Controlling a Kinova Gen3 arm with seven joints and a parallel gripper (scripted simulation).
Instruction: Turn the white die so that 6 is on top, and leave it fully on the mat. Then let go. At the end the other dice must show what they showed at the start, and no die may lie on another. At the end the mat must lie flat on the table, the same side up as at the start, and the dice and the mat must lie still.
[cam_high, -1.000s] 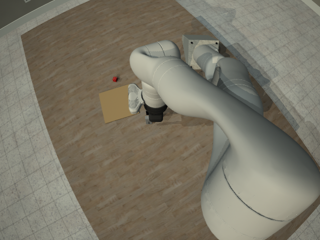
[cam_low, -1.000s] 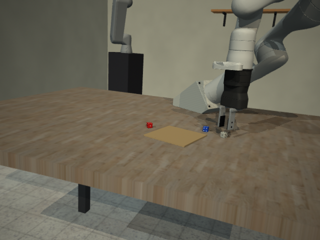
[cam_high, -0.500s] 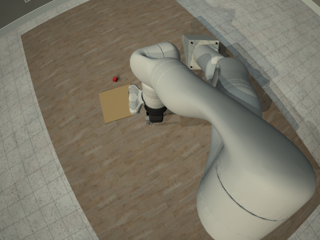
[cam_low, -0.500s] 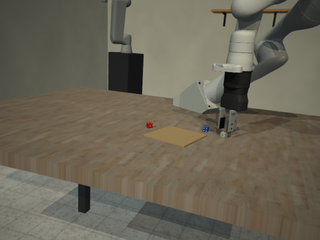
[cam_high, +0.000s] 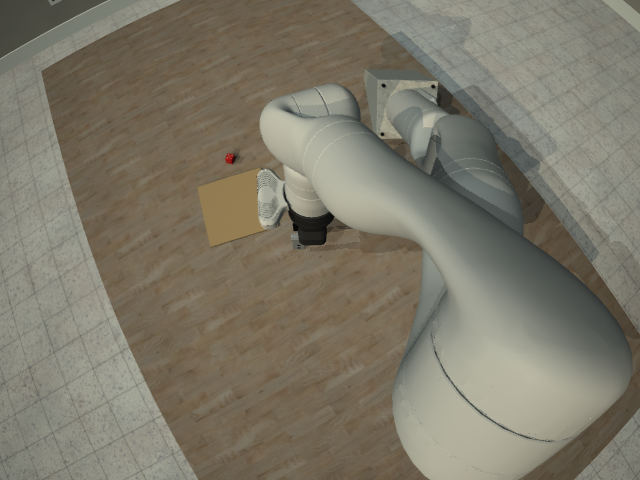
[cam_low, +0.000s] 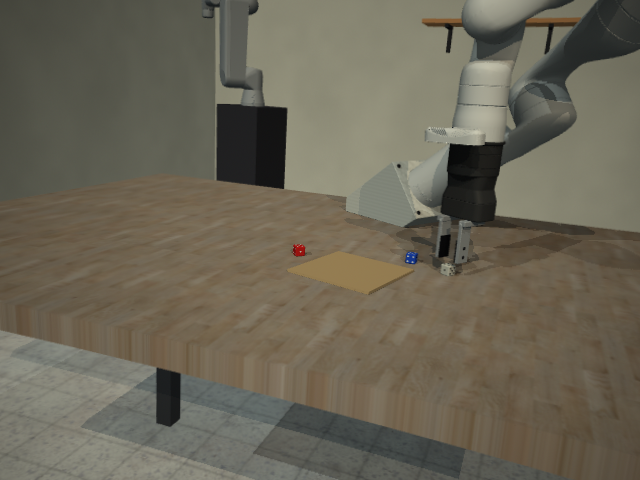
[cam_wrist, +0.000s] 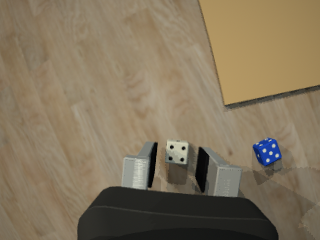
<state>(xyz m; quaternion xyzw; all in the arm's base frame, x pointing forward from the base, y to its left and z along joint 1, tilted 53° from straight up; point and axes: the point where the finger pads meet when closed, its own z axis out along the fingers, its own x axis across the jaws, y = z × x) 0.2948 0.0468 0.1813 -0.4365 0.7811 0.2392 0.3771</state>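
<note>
Now: hand 30 mm above the white die. The rest, counted from my hand: tan mat: 120 mm to the right, 90 mm ahead, 40 mm below; then blue die: 70 mm to the right, 30 mm below, 20 mm behind; then red die: 230 mm to the right, 70 mm ahead, 30 mm below.
</note>
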